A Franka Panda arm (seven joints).
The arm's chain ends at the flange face. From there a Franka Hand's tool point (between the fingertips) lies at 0.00 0.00 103.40 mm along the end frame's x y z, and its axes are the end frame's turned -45 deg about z.
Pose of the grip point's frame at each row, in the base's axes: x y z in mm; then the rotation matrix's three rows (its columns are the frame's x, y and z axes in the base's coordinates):
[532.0 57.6 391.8], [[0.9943 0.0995 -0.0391], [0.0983 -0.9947 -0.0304], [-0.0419 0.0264 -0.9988]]
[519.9 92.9 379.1], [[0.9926 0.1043 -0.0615], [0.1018 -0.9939 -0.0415], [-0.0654 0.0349 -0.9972]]
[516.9 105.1 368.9], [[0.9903 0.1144 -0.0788], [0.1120 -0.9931 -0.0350], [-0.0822 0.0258 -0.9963]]
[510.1 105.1 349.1], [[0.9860 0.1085 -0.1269], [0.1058 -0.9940 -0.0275], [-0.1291 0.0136 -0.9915]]
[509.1 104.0 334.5], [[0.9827 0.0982 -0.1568], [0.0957 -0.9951 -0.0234], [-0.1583 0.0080 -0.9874]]
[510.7 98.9 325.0], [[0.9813 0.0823 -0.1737], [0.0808 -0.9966 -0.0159], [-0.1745 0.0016 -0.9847]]
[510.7 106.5 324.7], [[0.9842 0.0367 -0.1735], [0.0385 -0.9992 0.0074], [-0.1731 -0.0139 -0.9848]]
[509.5 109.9 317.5], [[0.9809 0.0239 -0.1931], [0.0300 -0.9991 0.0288], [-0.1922 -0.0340 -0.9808]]
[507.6 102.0 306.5], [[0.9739 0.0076 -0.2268], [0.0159 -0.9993 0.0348], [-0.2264 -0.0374 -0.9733]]
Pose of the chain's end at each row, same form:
[536.0 60.7 495.1], [[0.7734 -0.6327 -0.0391], [-0.6339 -0.7729 -0.0304], [-0.0110 0.0483 -0.9988]]
[526.3 97.2 482.2], [[0.7756 -0.6281 -0.0615], [-0.6308 -0.7748 -0.0415], [-0.0216 0.0709 -0.9972]]
[525.0 108.7 471.9], [[0.7811 -0.6194 -0.0788], [-0.6230 -0.7814 -0.0350], [-0.0399 0.0764 -0.9963]]
[523.2 107.9 451.6], [[0.7739 -0.6205 -0.1269], [-0.6281 -0.7777 -0.0275], [-0.0817 0.1009 -0.9915]]
[525.3 106.4 436.6], [[0.7643 -0.6254 -0.1568], [-0.6360 -0.7713 -0.0234], [-0.1063 0.1176 -0.9874]]
[528.7 100.5 426.8], [[0.7521 -0.6357 -0.1737], [-0.6476 -0.7618 -0.0159], [-0.1223 0.1245 -0.9847]]
[528.6 105.7 426.5], [[0.7219 -0.6700 -0.1735], [-0.6793 -0.7338 0.0074], [-0.1322 0.1126 -0.9848]]
[529.5 106.9 418.9], [[0.7105 -0.6767 -0.1931], [-0.6853 -0.7277 0.0288], [-0.1599 0.1119 -0.9808]]
[531.1 98.4 407.1], [[0.6940 -0.6833 -0.2268], [-0.6954 -0.7179 0.0348], [-0.1865 0.1336 -0.9733]]

